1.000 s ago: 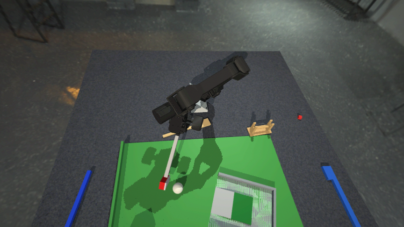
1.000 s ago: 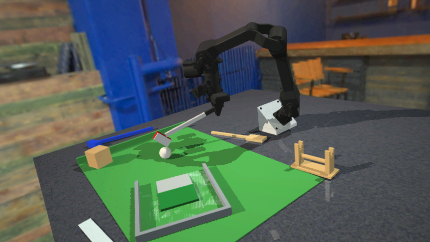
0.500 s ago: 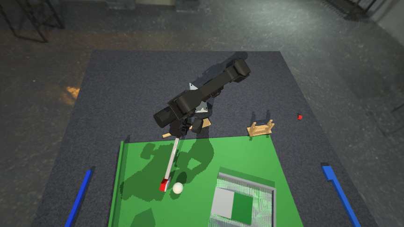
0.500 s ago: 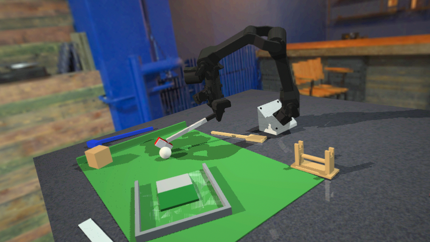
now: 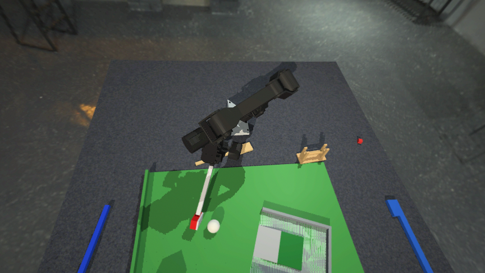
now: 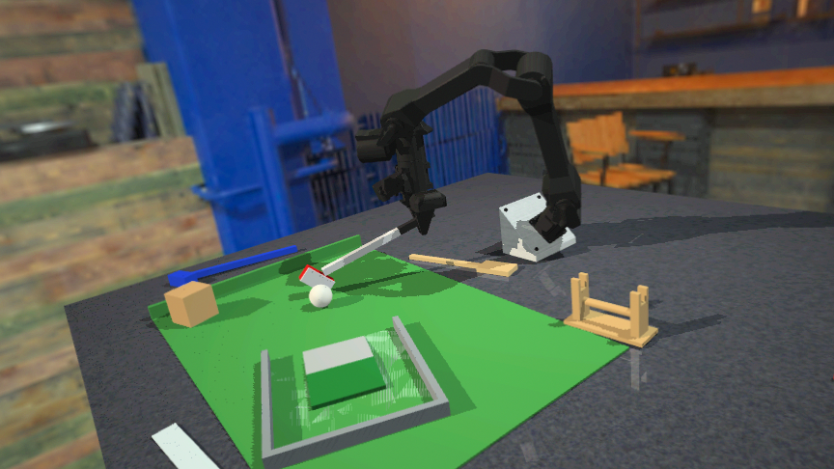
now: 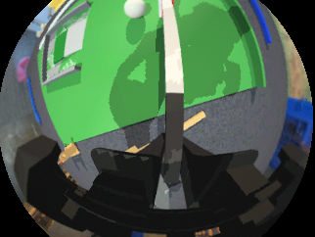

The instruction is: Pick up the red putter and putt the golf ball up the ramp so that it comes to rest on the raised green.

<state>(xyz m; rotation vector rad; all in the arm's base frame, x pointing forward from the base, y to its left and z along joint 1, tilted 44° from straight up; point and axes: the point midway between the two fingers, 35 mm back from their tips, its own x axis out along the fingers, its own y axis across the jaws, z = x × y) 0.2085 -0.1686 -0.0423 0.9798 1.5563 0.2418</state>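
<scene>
Now: the wooden paddle 70 mm to the left of my gripper tip, 70 mm below it and 50 mm behind it. The rest, counted from my gripper tip: white golf ball (230 mm ahead, 50 mm below, 40 mm to the right); green mat (260 mm ahead, 80 mm below, 70 mm to the left); red putter (110 mm ahead, 50 mm to the right, 10 mm below).
</scene>
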